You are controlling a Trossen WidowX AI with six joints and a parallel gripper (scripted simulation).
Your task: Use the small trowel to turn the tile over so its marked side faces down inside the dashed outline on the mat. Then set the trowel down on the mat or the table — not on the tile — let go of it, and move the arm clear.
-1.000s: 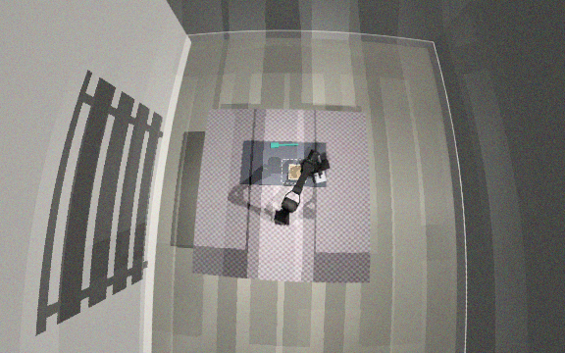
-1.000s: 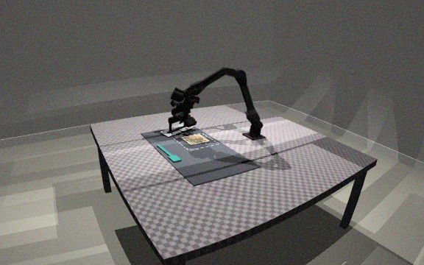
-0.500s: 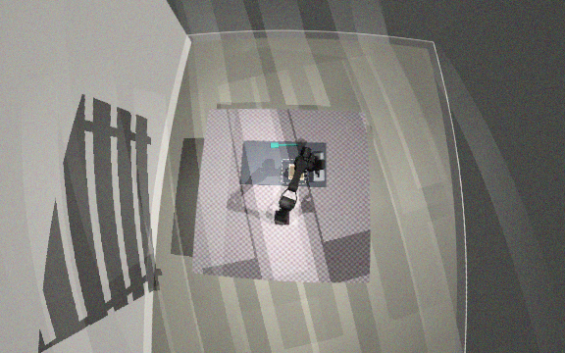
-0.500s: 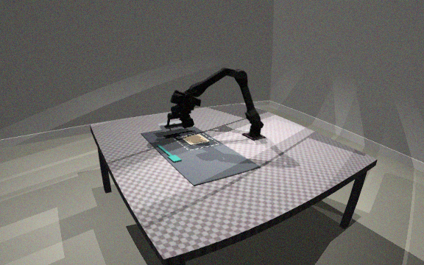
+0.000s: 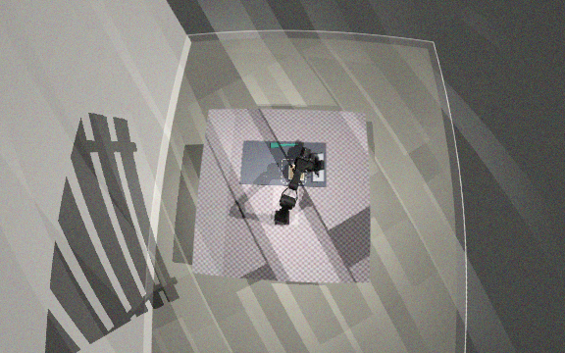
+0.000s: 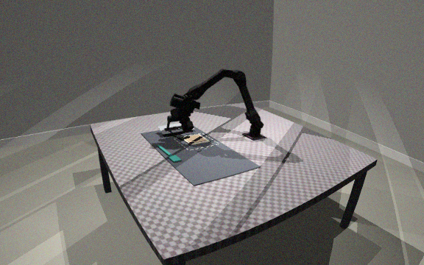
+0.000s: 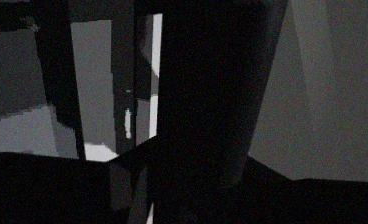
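Now: the tile 10 mm ahead of my gripper tip, 160 mm to the left of it and 60 mm below it. The rest, counted from my gripper tip: dark mat: 90 mm ahead, 250 mm to the left, 90 mm below; slim teal tool: 230 mm ahead, 250 mm to the left, 60 mm below.
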